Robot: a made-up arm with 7 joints. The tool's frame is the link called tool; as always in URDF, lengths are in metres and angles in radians. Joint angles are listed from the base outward. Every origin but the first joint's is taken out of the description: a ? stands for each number. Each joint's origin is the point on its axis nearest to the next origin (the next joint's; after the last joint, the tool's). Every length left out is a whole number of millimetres.
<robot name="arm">
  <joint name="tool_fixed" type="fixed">
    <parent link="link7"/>
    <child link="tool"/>
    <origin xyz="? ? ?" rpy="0 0 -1.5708"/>
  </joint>
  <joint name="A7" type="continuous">
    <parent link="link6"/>
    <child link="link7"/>
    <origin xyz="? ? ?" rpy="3.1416 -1.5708 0"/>
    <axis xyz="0 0 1"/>
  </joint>
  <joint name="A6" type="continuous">
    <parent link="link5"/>
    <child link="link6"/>
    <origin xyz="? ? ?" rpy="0 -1.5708 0"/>
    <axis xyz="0 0 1"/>
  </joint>
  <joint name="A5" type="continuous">
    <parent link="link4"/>
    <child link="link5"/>
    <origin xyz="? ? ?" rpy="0 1.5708 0"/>
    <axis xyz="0 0 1"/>
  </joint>
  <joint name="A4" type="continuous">
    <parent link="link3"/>
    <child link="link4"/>
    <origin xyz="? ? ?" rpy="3.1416 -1.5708 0"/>
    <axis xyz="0 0 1"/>
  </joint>
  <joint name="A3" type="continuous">
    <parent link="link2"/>
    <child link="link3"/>
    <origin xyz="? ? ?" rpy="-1.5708 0 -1.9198"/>
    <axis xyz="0 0 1"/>
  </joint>
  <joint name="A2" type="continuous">
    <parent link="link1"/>
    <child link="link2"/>
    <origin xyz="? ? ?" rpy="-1.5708 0 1.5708"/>
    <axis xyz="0 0 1"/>
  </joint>
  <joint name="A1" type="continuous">
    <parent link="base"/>
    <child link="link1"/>
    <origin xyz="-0.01 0 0.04" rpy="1.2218 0 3.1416"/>
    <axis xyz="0 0 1"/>
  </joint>
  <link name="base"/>
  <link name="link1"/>
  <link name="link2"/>
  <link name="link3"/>
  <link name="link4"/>
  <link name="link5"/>
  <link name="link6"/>
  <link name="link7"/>
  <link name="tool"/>
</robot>
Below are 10 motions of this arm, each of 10 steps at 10 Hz.
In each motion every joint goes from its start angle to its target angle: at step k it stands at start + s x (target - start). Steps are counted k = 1, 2, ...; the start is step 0. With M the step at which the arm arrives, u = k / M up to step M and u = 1 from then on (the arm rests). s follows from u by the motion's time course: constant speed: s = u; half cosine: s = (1 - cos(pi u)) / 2; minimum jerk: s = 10 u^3 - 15 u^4 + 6 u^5.
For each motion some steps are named. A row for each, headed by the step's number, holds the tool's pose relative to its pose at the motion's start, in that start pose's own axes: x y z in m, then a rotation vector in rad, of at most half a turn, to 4 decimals.
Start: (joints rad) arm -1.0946 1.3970 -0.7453 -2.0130 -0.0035 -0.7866 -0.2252
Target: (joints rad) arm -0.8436 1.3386 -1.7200 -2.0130 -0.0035 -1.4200 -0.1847
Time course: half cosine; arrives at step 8
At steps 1, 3, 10:
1: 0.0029 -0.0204 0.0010 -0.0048 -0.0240 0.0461
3: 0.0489 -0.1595 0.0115 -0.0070 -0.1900 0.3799
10: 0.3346 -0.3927 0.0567 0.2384 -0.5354 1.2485

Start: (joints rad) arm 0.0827 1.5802 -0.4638 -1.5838 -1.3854 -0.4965 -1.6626
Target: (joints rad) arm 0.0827 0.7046 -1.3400 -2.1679 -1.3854 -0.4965 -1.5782
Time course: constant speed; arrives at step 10
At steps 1, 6, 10:
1: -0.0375 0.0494 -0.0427 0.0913 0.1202 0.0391
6: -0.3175 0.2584 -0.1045 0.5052 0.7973 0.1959
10: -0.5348 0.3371 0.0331 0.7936 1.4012 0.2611

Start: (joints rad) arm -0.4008 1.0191 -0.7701 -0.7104 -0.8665 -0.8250 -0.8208
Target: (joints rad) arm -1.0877 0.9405 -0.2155 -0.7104 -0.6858 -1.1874 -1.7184
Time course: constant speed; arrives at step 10
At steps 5, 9, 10:
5: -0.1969 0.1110 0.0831 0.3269 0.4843 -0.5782
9: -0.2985 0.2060 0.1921 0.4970 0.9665 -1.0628
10: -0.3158 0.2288 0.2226 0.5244 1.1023 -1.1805

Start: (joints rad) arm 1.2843 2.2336 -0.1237 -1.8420 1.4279 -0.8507 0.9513
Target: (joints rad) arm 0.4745 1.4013 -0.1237 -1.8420 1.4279 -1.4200 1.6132
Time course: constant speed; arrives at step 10
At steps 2, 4, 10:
2: 0.0233 -0.0113 -0.0110 -0.1967 -0.2660 0.1708
4: 0.0418 -0.0257 -0.0282 -0.4425 -0.4976 0.3374
10: 0.0916 -0.1091 -0.1159 -1.4137 -0.9410 0.7683

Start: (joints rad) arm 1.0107 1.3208 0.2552 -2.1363 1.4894 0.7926 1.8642
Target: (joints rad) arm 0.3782 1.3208 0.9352 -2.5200 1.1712 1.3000 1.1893
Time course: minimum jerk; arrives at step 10
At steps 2, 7, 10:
2: -0.0235 -0.0214 0.0192 -0.0376 -0.0021 -0.1011
7: -0.3196 -0.0342 0.3513 -0.6139 -0.4767 -1.2520
10: -0.3600 0.0215 0.4102 -0.7340 -0.6791 -1.4033

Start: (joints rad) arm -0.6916 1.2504 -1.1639 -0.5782 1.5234 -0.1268 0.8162
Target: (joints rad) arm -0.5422 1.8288 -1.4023 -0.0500 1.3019 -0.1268 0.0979
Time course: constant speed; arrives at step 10
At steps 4, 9, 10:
4: 0.1880 0.1133 0.1175 0.3555 -0.2050 -0.5780
9: 0.3953 0.1346 0.3499 0.9198 -0.3010 -1.2596
10: 0.4279 0.1216 0.4025 1.0493 -0.2967 -1.3839

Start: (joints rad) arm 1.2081 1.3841 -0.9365 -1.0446 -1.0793 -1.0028 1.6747
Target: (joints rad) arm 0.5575 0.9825 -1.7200 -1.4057 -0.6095 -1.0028 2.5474
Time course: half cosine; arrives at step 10
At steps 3, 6, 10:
3: 0.0763 -0.0124 -0.0602 -0.1450 -0.0969 0.0925
6: 0.2417 -0.0824 -0.1579 -0.5012 -0.1086 0.2733
10: 0.3373 -0.1660 -0.2061 -0.7223 0.0803 0.4115

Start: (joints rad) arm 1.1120 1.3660 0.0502 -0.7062 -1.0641 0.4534 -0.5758
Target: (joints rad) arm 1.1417 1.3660 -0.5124 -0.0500 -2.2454 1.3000 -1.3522
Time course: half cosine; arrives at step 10
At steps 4, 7, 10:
4: 0.0522 -0.1118 0.0130 -0.0747 0.2609 -0.8880
7: 0.0351 -0.2680 0.0396 0.0849 0.7080 -1.9427
10: -0.0053 -0.3290 0.0518 0.2797 0.9822 -2.3317

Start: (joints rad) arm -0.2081 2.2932 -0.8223 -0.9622 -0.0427 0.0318 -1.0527
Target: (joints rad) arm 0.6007 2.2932 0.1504 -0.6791 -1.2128 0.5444 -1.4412
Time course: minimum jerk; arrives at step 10
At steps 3, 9, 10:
3: -0.0220 0.0200 -0.0057 -0.0607 0.1007 -0.2553
9: -0.0617 0.1026 -0.0469 -0.4273 0.6782 -1.3674
10: -0.0615 0.1032 -0.0474 -0.4315 0.6844 -1.3773

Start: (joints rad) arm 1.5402 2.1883 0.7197 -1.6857 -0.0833 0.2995 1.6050
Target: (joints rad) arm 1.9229 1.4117 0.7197 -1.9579 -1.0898 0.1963 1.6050
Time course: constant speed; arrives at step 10
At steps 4, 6, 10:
4: -0.1350 0.0240 0.0529 0.0108 0.0853 -0.1654
6: -0.1938 0.0293 0.0908 0.0122 0.1339 -0.2549
10: -0.2886 0.0299 0.1825 0.0061 0.2471 -0.4500

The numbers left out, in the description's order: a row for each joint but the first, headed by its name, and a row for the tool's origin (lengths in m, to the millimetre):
tool: 0 0 0
A7: 0.02 0.02 0
A6: -0.03 -0.01 0
A5: -0.46 -0.08 0
A4: 0.01 -0.01 0
A3: -0.238 0.076 0
A2: 0.01 0 0

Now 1 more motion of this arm.
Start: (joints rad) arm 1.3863 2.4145 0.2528 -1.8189 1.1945 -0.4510 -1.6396
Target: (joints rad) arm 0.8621 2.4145 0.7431 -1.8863 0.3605 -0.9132 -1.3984
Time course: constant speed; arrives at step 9
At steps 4, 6, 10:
4: -0.0860 0.1921 -0.0004 0.4977 -0.0262 -0.4819
6: -0.1085 0.2935 0.0259 0.6903 -0.0709 -0.7560
10: -0.1099 0.4401 0.0941 0.8764 -0.1683 -1.2061

